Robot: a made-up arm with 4 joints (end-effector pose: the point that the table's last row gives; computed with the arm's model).
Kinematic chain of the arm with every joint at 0, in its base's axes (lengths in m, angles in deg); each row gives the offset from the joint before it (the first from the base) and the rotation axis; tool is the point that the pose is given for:
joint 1: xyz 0 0 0.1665 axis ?
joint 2: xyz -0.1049 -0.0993 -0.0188 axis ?
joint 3: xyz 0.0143 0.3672 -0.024 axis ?
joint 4: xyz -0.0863 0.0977 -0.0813 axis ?
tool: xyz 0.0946 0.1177 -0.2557
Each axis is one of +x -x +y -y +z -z.
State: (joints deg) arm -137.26 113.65 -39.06 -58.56
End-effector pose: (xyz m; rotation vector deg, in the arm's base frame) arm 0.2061 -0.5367 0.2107 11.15 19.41 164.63
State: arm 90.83 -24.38 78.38 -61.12
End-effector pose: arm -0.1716 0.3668 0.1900 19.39 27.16 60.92
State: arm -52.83 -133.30 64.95 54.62
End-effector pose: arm -0.6378 -0.3504 0.1152 -90.96 44.59 -119.30
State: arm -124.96 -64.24 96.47 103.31
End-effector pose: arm -0.0251 -0.0131 -0.3500 -49.41 7.97 141.94
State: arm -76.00 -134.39 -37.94 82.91
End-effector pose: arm -0.4125 -0.5402 0.4146 -145.79 -48.92 -52.78
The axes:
joint 1: +y
joint 2: -x
joint 3: +z
joint 4: +x

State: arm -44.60 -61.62 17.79 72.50
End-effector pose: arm -0.5545 0.3086 0.4470 115.61 -19.56 71.97
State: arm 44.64 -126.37 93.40 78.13
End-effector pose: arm -0.1246 -0.2745 0.6987 -154.88 58.66 -63.91
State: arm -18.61 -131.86 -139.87 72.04
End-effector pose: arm 0.1117 -0.0945 0.2928 83.02 84.96 -134.38
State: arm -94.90 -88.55 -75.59 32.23
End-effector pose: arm -0.4352 0.1706 0.3647 120.74 -12.88 19.70
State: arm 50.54 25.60 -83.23 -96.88
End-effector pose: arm -0.4253 0.1236 0.1514 -134.73 82.42 -34.10
